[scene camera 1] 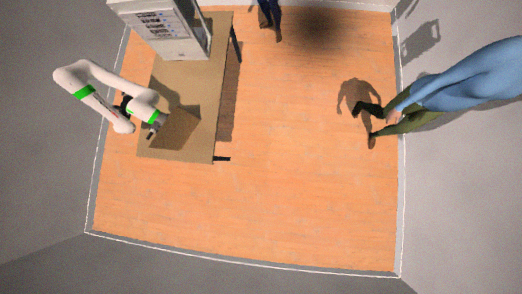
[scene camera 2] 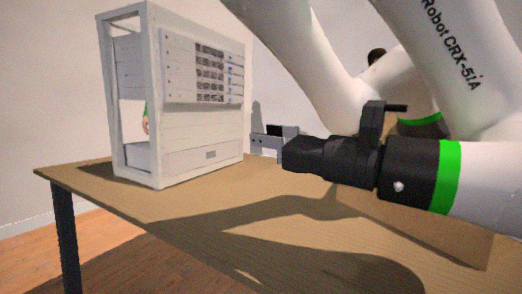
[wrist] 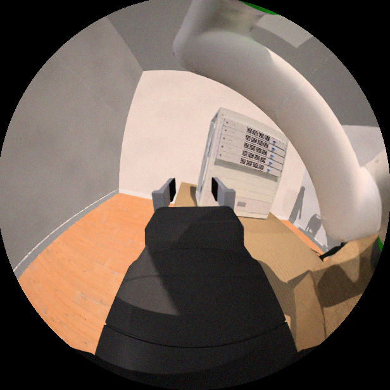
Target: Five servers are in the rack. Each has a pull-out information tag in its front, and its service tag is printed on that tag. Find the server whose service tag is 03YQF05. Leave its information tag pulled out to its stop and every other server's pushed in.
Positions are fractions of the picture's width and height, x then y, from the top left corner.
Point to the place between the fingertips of the gripper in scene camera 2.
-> At 0.50, 0.45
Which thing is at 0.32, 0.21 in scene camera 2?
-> A white rack.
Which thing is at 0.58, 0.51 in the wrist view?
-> The gripper.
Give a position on a white rack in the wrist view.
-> At 0.61, 0.38
